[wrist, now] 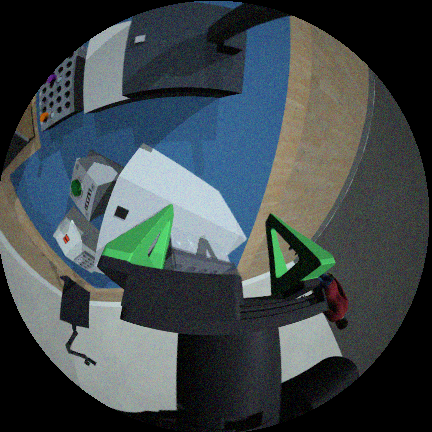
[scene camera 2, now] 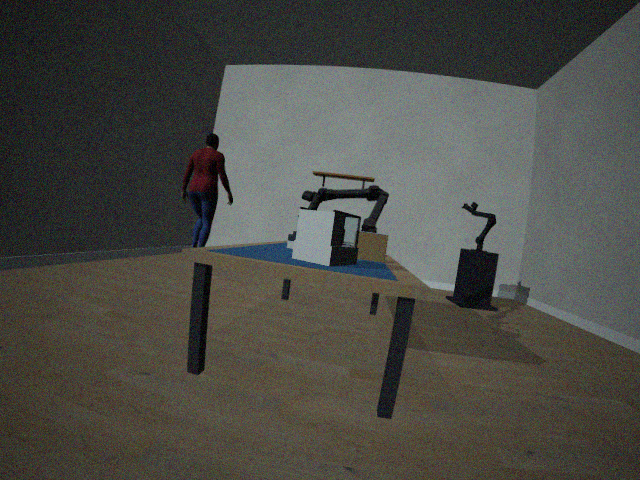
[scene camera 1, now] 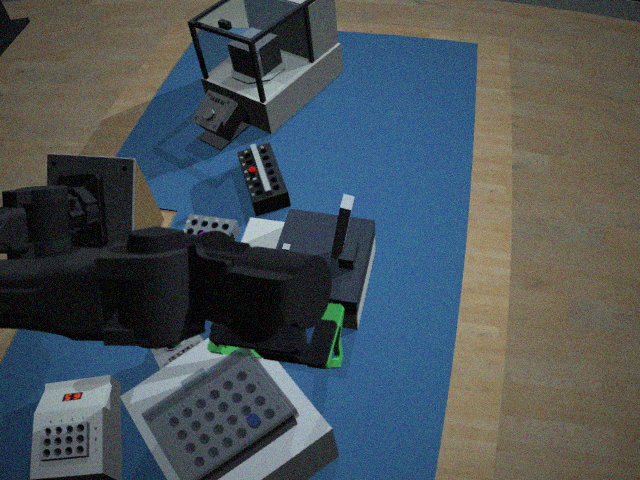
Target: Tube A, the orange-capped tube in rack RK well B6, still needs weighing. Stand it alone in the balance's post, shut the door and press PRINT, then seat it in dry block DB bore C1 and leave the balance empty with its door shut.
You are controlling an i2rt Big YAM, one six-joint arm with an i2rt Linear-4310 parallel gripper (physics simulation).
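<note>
The orange-capped tube stands in the grey rack, at a corner of it in the wrist view; the arm hides it in scene camera 1. A purple cap shows in the same rack. My gripper is open with nothing between its green fingers, over the side of the white instrument and apart from the rack. The glass-sided balance stands at the far end of the mat, with a small control panel in front; its door state is unclear. The dry block shows a red 59.
The white instrument carries a grey block with one blue cap. A dark slab instrument has an upright lever. A black rack holds a red cap. A small box with a green knob stands near the dry block. A person stands beyond the table.
</note>
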